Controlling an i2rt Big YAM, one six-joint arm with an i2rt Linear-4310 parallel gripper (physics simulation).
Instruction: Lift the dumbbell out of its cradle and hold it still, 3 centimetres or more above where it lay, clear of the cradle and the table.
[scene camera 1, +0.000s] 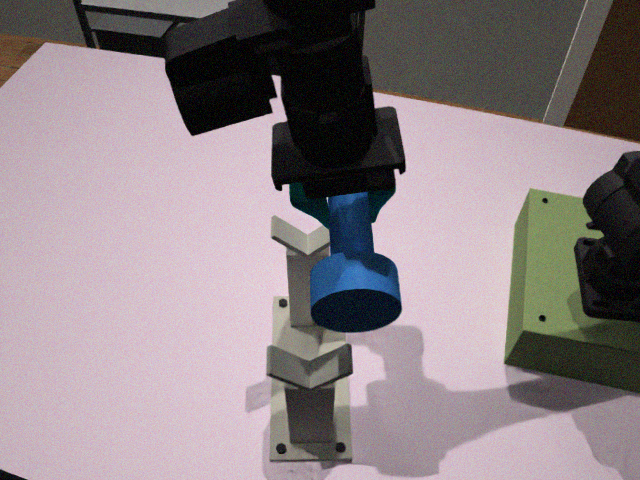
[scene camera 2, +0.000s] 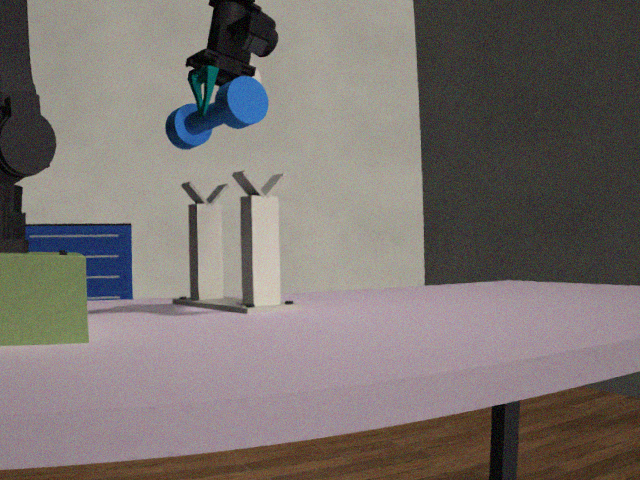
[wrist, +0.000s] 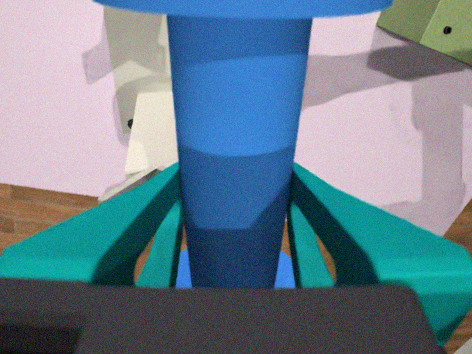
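Where they show: gripper, fingertip midpoint: (scene camera 1: 350, 220) (scene camera 2: 212, 119) (wrist: 235, 176); arm's base, origin of the base link: (scene camera 1: 609, 281).
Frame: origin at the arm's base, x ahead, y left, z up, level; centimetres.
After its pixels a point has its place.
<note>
The blue dumbbell (scene camera 1: 351, 232) {x 34.1, y 16.0, z 23.1 cm} (scene camera 2: 209, 120) {x 33.4, y 11.2, z 20.2 cm} (wrist: 237, 110) {x 35.6, y 8.9, z 23.5 cm} hangs in the air, clear of the cradle and the table. In the scene camera 2 view it is a little tilted, with a wide gap above the cradle's V-shaped tops. My gripper (scene camera 1: 350, 217) {x 34.4, y 12.6, z 20.7 cm} (scene camera 2: 202, 109) {x 34.4, y 12.6, z 20.7 cm} (wrist: 235, 176) {x 34.4, y 12.6, z 20.7 cm} has teal fingers and is shut on the dumbbell's handle, one finger on each side. The pale cradle (scene camera 1: 310, 413) {x 36.4, y 23.8, z 1.1 cm} (scene camera 2: 261, 248) {x 39.0, y 4.5, z -0.1 cm} (wrist: 152, 130) {x 37.5, y 20.9, z 1.1 cm} stands upright on the table with two posts, and both its V tops are empty. In the wrist view the dumbbell hides part of the cradle.
The pinkish table (scene camera 1: 129, 232) {x 70.4, y -4.9, z -9.4 cm} (scene camera 2: 387, 351) {x 31.9, y -35.9, z -9.4 cm} carries a green block (scene camera 1: 547, 268) {x 8.4, y -1.1, z -0.3 cm} (scene camera 2: 43, 299) {x 5.1, y -15.8, z -4.9 cm} (wrist: 450, 45) {x 8.6, y 8.3, z -0.1 cm} beside the cradle, with the dark arm base (scene camera 1: 615, 268) {x 2.2, y 2.6, z 6.1 cm} (scene camera 2: 12, 217) {x 2.5, y -3.4, z 4.0 cm} on it. A blue panel (scene camera 2: 109, 266) with pale lines shows behind in the scene camera 2 view.
</note>
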